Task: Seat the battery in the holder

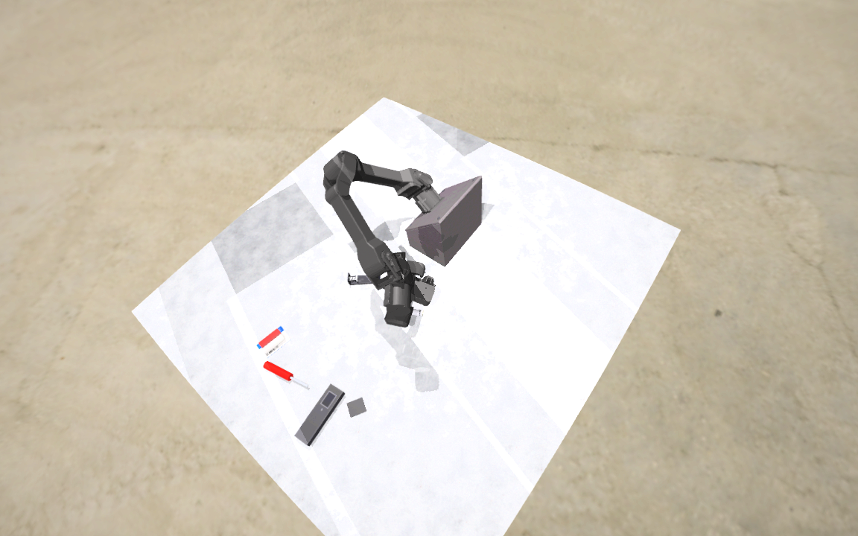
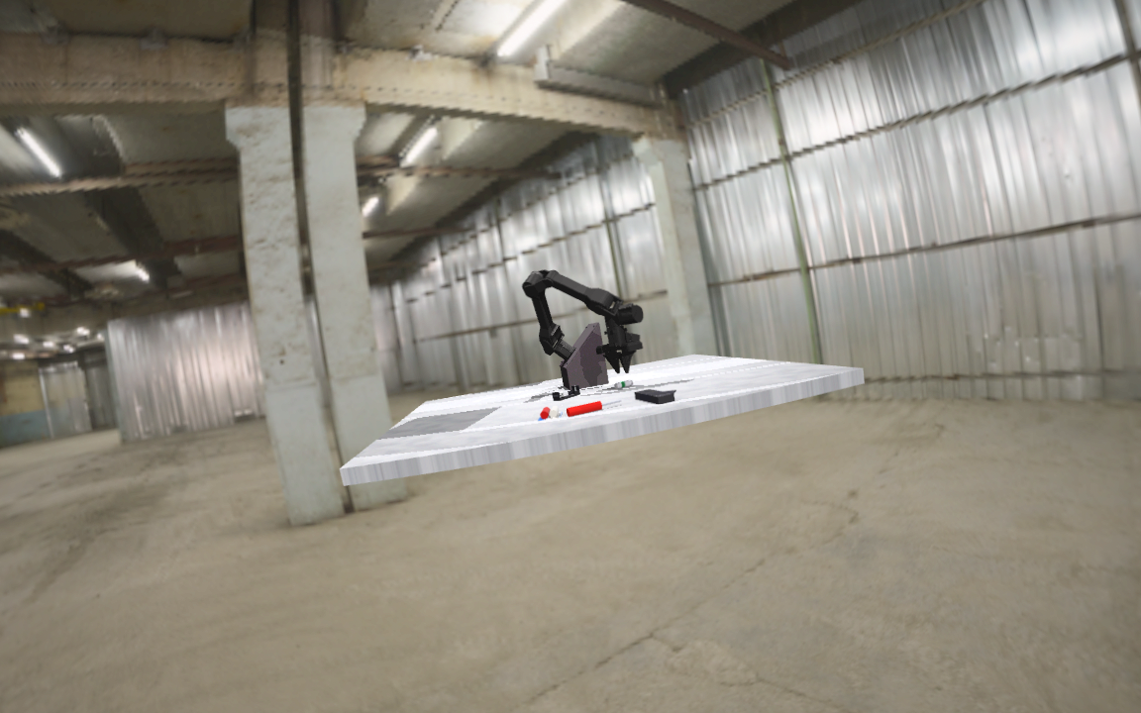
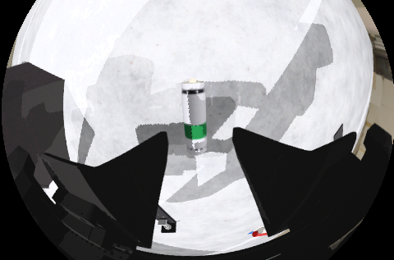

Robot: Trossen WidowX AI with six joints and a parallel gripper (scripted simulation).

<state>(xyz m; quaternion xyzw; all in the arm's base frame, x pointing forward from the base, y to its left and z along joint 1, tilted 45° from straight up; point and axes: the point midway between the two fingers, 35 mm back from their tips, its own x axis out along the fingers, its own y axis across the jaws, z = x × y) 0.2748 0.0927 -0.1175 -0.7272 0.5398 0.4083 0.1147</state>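
My gripper tip is now 40 mm above the battery. The rest, counted from my gripper tip: dark flat device: 370 mm ahead, 30 mm below, 20 mm to the left; red-handled screwdriver: 370 mm ahead, 130 mm to the right, 30 mm below.
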